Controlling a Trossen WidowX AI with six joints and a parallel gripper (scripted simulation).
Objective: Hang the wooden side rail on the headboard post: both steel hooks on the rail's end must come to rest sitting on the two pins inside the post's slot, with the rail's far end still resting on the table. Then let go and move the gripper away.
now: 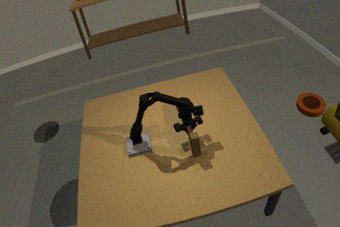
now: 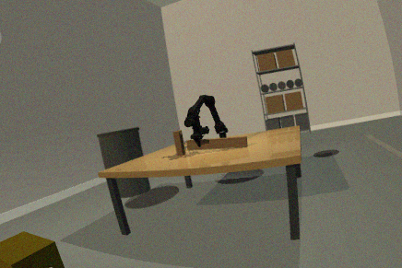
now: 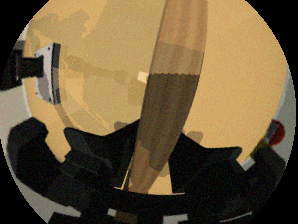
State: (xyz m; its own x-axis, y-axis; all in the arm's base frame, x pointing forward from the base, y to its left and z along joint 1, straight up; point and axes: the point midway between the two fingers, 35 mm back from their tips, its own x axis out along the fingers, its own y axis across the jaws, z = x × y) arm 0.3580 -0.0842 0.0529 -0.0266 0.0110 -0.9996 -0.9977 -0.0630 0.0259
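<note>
Now: the wooden headboard post 10 mm behind my gripper tip, 160 mm to the right of it and 40 mm above it.
</note>
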